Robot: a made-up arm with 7 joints.
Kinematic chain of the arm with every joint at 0, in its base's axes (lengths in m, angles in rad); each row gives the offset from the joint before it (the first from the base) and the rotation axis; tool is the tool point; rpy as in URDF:
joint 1: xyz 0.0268 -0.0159 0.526 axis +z
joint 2: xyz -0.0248 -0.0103 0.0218 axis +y
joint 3: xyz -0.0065 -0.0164 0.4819 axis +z
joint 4: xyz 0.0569 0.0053 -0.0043 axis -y
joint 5: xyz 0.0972 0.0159 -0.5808 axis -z
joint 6: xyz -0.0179 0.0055 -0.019 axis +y
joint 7: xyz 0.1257 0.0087 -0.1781 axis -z
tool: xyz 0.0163 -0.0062 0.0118 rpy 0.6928 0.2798 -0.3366
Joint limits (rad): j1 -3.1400..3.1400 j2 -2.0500..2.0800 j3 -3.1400..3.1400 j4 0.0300..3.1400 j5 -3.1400..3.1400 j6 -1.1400..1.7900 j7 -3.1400..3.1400
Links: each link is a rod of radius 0.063 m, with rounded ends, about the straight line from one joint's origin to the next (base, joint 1, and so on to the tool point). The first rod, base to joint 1, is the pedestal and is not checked.
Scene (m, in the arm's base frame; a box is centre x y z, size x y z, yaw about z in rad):
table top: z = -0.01
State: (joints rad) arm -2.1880 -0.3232 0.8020 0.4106 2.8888 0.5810 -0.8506
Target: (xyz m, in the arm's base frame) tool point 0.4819 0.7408 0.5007
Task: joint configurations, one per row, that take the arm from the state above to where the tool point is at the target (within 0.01 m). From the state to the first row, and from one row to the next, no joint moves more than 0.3 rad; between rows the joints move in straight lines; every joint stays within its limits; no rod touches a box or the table.
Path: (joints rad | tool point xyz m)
1: -1.9806 -0.3859 1.0511 0.5491 2.8711 0.6378 -0.8475 | 0.3425 -0.4744 0.5005
2: -1.7733 -0.4486 1.3003 0.6877 2.8534 0.6945 -0.8445 | 0.5999 -0.2976 0.5493
3: -1.5659 -0.5114 1.5494 0.8262 2.8357 0.7513 -0.8414 | 0.7468 0.0212 0.5654
4: -1.3586 -0.5741 1.7986 0.9648 2.8180 0.8080 -0.8383 | 0.7129 0.4029 0.5469
5: -1.1512 -0.6368 2.0477 1.1033 2.8003 0.8648 -0.8353 | 0.4819 0.7408 0.5007

